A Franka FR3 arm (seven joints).
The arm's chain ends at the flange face. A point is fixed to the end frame.
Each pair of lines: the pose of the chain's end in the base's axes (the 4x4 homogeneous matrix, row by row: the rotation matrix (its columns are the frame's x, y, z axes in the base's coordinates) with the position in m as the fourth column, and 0 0 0 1 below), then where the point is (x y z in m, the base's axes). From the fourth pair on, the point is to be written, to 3 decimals.
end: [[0.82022 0.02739 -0.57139 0.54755], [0.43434 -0.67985 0.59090 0.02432], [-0.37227 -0.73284 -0.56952 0.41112], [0 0 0 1]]
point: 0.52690 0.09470 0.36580
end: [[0.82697 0.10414 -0.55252 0.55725], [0.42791 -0.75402 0.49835 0.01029], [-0.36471 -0.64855 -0.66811 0.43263], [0 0 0 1]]
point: 0.53713 0.07427 0.37845
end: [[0.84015 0.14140 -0.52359 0.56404], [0.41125 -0.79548 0.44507 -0.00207], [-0.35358 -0.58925 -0.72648 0.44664], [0 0 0 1]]
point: 0.54605 0.05781 0.38728
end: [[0.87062 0.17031 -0.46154 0.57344], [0.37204 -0.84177 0.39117 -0.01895], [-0.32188 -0.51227 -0.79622 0.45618], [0 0 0 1]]
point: 0.561 0.036 0.391
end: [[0.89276 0.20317 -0.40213 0.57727], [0.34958 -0.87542 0.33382 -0.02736], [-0.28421 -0.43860 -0.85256 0.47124], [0 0 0 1]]
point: 0.570 0.023 0.402
